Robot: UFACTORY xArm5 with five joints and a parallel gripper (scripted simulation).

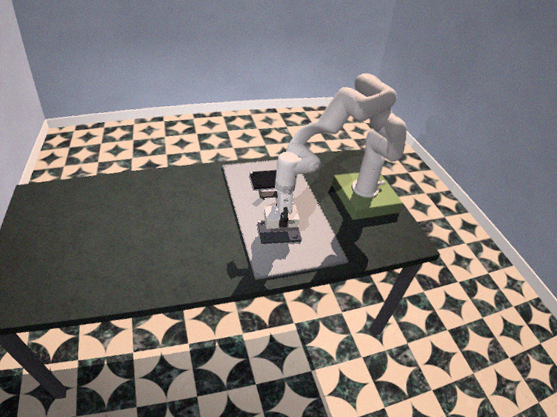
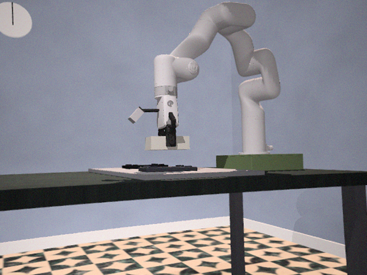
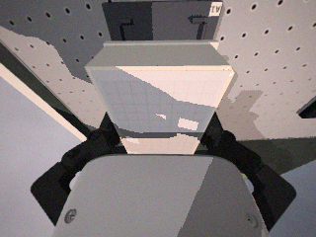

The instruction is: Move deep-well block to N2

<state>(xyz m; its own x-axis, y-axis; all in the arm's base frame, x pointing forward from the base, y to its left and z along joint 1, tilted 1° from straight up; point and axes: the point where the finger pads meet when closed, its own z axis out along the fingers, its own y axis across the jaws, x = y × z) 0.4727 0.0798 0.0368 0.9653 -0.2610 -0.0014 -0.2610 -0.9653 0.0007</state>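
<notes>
My hand is 8 cm above the dark nest N2. Also, from my hand: nest N1: 9 cm behind, 33 cm to the right, 8 cm below; white deep-well block: right at my hand.
</notes>
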